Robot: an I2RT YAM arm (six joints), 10 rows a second.
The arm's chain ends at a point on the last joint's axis. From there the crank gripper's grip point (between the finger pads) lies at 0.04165 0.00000 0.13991 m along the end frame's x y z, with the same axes.
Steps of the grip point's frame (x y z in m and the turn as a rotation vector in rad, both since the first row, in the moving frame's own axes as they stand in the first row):
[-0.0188 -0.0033 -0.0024 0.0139 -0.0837 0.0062]
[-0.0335 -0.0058 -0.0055 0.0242 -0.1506 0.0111]
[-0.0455 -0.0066 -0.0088 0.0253 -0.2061 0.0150]
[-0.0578 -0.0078 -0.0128 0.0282 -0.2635 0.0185]
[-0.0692 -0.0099 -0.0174 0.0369 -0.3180 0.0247]
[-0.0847 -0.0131 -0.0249 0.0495 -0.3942 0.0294]
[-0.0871 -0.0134 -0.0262 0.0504 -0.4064 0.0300]
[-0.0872 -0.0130 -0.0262 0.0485 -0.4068 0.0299]
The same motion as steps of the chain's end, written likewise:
[-0.0070 -0.0016 -0.0054 0.0139 -0.0837 0.0062]
[-0.0121 -0.0027 -0.0101 0.0242 -0.1506 0.0111]
[-0.0160 -0.0034 -0.0143 0.0253 -0.2061 0.0150]
[-0.0200 -0.0042 -0.0188 0.0282 -0.2635 0.0185]
[-0.0234 -0.0050 -0.0233 0.0369 -0.3180 0.0247]
[-0.0279 -0.0063 -0.0300 0.0495 -0.3942 0.0294]
[-0.0285 -0.0065 -0.0311 0.0504 -0.4064 0.0300]
[-0.0286 -0.0064 -0.0311 0.0485 -0.4068 0.0299]

